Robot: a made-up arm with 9 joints.
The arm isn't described. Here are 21 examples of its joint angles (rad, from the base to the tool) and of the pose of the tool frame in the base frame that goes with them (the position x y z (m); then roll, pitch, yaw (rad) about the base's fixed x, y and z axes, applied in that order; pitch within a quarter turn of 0, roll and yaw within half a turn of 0).
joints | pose
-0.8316 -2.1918 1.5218 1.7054 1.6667 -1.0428 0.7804 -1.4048 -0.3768 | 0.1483 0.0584 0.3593 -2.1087 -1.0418 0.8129
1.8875 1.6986 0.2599 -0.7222 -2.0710 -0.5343 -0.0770 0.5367 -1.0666 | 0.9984 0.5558 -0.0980 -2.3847 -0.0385 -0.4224
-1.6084 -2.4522 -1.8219 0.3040 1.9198 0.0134 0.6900 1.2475 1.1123 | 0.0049 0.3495 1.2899 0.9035 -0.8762 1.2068
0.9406 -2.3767 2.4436 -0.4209 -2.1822 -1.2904 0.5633 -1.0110 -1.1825 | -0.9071 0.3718 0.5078 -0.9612 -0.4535 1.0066
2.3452 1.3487 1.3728 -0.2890 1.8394 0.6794 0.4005 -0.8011 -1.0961 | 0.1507 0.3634 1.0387 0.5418 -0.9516 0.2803
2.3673 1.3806 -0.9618 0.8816 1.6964 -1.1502 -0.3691 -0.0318 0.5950 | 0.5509 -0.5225 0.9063 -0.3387 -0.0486 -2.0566
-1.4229 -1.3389 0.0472 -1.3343 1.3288 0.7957 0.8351 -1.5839 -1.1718 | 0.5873 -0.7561 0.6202 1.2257 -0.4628 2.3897
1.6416 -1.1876 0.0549 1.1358 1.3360 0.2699 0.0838 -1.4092 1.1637 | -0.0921 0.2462 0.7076 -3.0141 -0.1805 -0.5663
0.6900 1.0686 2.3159 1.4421 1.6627 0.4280 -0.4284 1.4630 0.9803 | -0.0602 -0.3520 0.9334 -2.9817 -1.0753 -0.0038
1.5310 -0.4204 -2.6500 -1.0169 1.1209 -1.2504 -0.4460 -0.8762 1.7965 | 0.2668 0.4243 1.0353 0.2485 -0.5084 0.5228
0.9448 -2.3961 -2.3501 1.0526 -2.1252 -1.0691 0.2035 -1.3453 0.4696 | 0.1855 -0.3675 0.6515 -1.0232 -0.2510 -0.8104
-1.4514 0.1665 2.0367 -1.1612 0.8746 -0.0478 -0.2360 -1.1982 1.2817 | 0.3809 -0.6005 -0.1075 -2.3602 0.5220 -1.5368
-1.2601 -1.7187 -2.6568 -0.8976 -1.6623 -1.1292 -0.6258 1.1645 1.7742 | -0.5152 -0.8519 -0.1413 -1.7558 -0.1061 -2.2057
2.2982 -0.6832 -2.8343 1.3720 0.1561 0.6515 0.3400 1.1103 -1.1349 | -0.4082 0.6457 1.0579 0.8726 0.3538 2.9609
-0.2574 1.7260 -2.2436 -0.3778 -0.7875 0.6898 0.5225 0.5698 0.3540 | 0.6030 -0.7288 0.1431 2.2194 0.2956 -1.1541
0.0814 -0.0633 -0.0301 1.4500 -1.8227 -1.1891 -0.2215 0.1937 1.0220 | -0.1803 -0.6867 -0.0253 0.5638 0.2181 -1.6176
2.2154 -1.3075 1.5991 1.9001 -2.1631 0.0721 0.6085 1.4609 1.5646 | -0.3347 0.8797 0.4092 -0.4561 -0.4649 1.9406
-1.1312 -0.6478 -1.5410 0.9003 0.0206 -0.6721 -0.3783 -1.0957 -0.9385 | -0.1595 -0.3844 0.4322 1.6358 -0.0346 -2.8578
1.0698 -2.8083 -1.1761 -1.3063 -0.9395 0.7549 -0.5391 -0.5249 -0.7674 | -0.5255 -0.0353 -0.2091 2.1264 0.6440 -2.7279
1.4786 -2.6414 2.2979 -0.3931 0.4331 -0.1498 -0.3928 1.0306 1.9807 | -0.3659 1.0525 0.5830 0.6662 0.7030 0.5527
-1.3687 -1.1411 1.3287 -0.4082 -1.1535 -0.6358 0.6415 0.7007 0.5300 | 0.6014 -1.5937 0.3036 0.5758 -0.2876 -1.2320
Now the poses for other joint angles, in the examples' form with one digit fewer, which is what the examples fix.
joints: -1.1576 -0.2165 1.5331 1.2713 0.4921 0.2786 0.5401 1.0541 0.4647
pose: 0.132 -0.547 0.944 2.506 -1.231 2.745
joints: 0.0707 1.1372 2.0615 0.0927 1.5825 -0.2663 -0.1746 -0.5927 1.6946
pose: -0.091 -0.141 -0.389 -1.909 0.456 -2.585
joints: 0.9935 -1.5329 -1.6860 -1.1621 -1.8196 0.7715 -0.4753 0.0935 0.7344
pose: -1.094 0.121 0.304 2.336 0.705 -3.059
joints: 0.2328 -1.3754 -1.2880 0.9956 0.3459 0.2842 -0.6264 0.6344 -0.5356
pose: 0.390 -0.178 0.314 -1.143 -0.167 0.039
